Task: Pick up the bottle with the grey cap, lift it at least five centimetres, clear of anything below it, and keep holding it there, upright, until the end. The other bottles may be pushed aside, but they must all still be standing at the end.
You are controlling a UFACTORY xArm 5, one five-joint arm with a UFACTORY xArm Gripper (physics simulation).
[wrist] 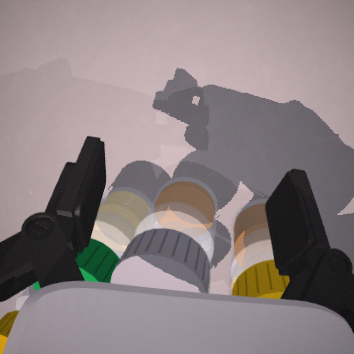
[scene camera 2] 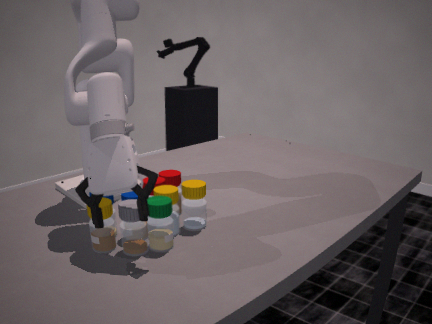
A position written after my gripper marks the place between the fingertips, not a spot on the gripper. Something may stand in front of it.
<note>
I see my gripper (wrist: 193,173), a green-capped bottle (scene camera 2: 160,229), a grey-capped bottle (scene camera 2: 134,237) and a yellow-capped bottle (scene camera 2: 194,206).
The green-capped bottle is seen too in the wrist view (wrist: 120,210). The grey-capped bottle shows as well in the wrist view (wrist: 173,243).
</note>
